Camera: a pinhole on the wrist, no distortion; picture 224 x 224 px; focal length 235.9 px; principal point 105.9 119.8 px. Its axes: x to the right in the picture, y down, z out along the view. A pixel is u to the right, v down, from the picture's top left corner.
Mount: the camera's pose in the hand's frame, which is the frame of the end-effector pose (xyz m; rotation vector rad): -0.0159 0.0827 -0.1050 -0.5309 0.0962 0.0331
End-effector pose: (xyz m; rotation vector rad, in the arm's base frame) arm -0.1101 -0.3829 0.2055 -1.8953 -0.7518 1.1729
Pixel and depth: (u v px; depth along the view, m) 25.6 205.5 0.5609
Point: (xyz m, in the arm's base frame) -0.3996 -0.7175 -0.2552
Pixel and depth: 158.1 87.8 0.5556
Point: -0.3838 -0.2984 -0.2310
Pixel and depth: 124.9 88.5 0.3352
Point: -0.2597 -0.4031 -0.0511
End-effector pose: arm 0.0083 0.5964 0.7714 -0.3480 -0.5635 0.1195
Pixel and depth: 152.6 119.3 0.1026
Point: 0.0271 0.7194 0.7152
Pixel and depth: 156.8 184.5 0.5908
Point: -0.0401 1.2051 0.9042
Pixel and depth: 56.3 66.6 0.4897
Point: -0.2621 0.9120 0.9528
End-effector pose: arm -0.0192 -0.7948 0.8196 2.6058 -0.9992 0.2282
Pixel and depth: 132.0 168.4 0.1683
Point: -0.1409 -0.9488 0.8554
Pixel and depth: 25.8 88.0 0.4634
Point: -0.2829 -1.0219 0.5360
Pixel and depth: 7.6 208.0 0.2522
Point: -0.2904 -0.9597 0.7968
